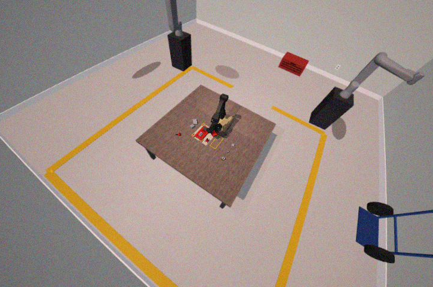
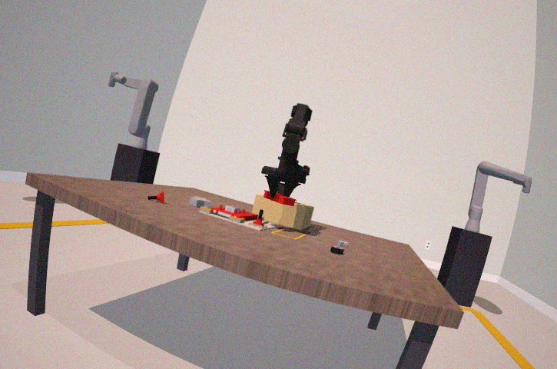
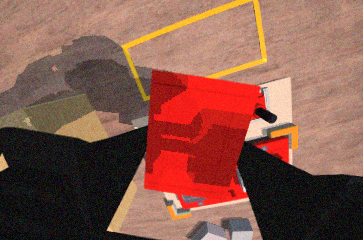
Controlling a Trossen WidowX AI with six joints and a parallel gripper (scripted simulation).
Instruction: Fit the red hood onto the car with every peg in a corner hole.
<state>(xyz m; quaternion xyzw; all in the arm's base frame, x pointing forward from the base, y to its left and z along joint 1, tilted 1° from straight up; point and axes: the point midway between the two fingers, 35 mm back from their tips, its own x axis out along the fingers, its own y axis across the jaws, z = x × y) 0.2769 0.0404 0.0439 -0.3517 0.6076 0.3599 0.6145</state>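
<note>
Now: the grey engine block 6 cm ahead of my gripper tip, 14 cm to the right of it and 8 cm below it. The rest, counted from my gripper tip: black wheel 19 cm ahead, 24 cm to the left, 10 cm below; red hood 1 cm above.
</note>
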